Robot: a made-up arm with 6 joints. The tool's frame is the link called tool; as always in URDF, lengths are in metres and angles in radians. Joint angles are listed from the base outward.
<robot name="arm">
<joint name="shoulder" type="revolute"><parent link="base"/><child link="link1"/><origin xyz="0 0 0.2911"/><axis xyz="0 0 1"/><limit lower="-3.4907" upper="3.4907"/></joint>
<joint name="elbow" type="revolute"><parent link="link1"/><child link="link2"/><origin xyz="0 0 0"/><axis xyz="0 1 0"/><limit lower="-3.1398" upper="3.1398"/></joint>
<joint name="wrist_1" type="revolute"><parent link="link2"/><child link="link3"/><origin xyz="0 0 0.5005"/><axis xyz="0 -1 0"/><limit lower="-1.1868" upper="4.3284"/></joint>
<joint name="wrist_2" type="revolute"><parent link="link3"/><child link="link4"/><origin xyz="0 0 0"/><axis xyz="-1 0 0"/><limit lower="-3.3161" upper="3.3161"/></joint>
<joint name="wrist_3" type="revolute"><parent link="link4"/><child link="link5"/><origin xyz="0.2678 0 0"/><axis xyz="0 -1 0"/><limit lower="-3.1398" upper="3.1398"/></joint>
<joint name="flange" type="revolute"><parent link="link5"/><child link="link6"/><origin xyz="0 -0.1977 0"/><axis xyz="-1 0 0"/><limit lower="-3.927" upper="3.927"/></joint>
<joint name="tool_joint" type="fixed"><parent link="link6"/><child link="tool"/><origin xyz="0 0 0"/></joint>
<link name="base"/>
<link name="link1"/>
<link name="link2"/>
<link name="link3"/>
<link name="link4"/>
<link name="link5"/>
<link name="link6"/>
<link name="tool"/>
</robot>
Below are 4 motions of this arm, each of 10 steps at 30 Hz.
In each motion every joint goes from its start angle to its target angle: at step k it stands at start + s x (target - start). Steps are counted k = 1, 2, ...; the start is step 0. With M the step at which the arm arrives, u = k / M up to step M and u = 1 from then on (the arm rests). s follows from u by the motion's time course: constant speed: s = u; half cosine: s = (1 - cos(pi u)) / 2; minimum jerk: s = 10 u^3 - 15 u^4 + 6 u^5.
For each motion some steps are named. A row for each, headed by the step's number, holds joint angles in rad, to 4 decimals.
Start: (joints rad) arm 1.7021 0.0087 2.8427 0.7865 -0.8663 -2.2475
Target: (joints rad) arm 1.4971 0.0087 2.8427 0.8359 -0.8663 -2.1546
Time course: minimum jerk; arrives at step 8
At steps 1, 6, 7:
1: 1.6988 0.0087 2.8427 0.7873 -0.8663 -2.2460
6: 1.5183 0.0087 2.8427 0.8308 -0.8663 -2.1642
7: 1.5004 0.0087 2.8427 0.8351 -0.8663 -2.1561

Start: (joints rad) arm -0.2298 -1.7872 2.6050 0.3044 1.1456 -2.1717
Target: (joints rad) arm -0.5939 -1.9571 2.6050 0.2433 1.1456 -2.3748
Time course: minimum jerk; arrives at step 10
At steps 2, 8, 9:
2: -0.2509 -1.7970 2.6050 0.3009 1.1456 -2.1835
8: -0.5728 -1.9473 2.6050 0.2468 1.1456 -2.3630
9: -0.5908 -1.9556 2.6050 0.2438 1.1456 -2.3731

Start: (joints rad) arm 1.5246 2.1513 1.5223 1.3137 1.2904 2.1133
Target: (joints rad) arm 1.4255 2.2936 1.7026 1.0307 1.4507 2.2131
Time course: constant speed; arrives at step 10
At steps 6, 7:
6: 1.4651 2.2367 1.6305 1.1439 1.3866 2.1732
7: 1.4552 2.2509 1.6485 1.1156 1.4026 2.1832

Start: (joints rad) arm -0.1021 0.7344 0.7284 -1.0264 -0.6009 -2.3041
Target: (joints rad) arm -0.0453 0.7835 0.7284 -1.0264 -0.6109 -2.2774
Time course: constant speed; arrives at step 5
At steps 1, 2, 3, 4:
1: -0.0907 0.7442 0.7284 -1.0264 -0.6029 -2.2988
2: -0.0794 0.7540 0.7284 -1.0264 -0.6049 -2.2934
3: -0.0680 0.7639 0.7284 -1.0264 -0.6069 -2.2881
4: -0.0567 0.7737 0.7284 -1.0264 -0.6089 -2.2827

